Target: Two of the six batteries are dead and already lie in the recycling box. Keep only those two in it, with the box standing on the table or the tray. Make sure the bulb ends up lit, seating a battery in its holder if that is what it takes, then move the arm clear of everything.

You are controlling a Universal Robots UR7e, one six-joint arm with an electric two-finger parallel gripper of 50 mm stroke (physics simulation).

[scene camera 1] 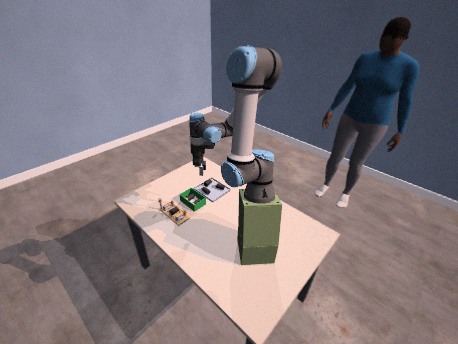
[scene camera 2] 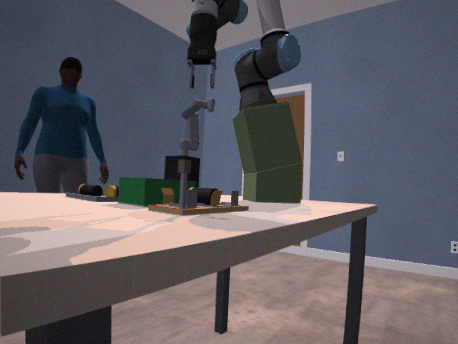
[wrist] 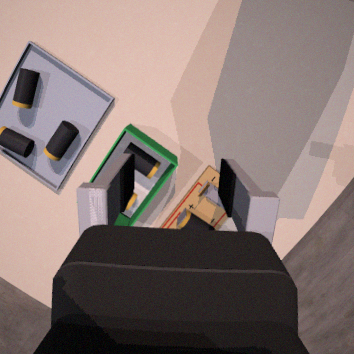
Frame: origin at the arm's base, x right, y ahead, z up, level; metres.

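Seen in the pictures: gripper, fingertip midpoint: (scene camera 1: 202,172) (scene camera 2: 201,87) (wrist: 176,173); arm's base, link origin: (scene camera 1: 259,196) (scene camera 2: 259,110).
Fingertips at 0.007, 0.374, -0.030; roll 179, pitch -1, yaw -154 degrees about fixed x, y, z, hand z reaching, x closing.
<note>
Offsets run from my fingertips to a thing's top centre, as dx, dy, dz. Level surfaces: height alone.
My gripper (scene camera 1: 202,170) (scene camera 2: 202,84) (wrist: 176,173) is open and empty, high above the table near the box and the holder board. The green recycling box @(+0.023, +0.121, -0.261) (scene camera 1: 187,203) (scene camera 2: 135,191) (wrist: 152,143) stands on the table with two batteries @(+0.018, +0.085, -0.284) (wrist: 144,160) @(+0.027, +0.157, -0.284) (wrist: 132,201) visible inside; a finger partly hides them. Three batteries @(+0.251, +0.067, -0.284) (wrist: 26,88) @(+0.234, +0.163, -0.284) (wrist: 16,141) @(+0.155, +0.120, -0.284) (wrist: 61,140) lie in the grey tray @(+0.207, +0.104, -0.309) (wrist: 75,107). The holder board (scene camera 1: 182,220) (scene camera 2: 175,210) (wrist: 212,173) carries a black battery @(-0.124, +0.144, -0.275) (scene camera 1: 174,211) (scene camera 2: 204,195) near its middle. The small bulb @(-0.149, +0.239, -0.229) (scene camera 1: 160,200) on its post shows no clear glow.
The arm's green pedestal (scene camera 1: 259,230) (scene camera 2: 270,150) stands on the table @(dz -0.321) (scene camera 1: 300,235). A person in blue (scene camera 1: 382,90) (scene camera 2: 67,125) stands beyond the table. A grey arm (scene camera 2: 192,125) on a dark block (scene camera 2: 194,167) shows behind the board in scene camera 2.
</note>
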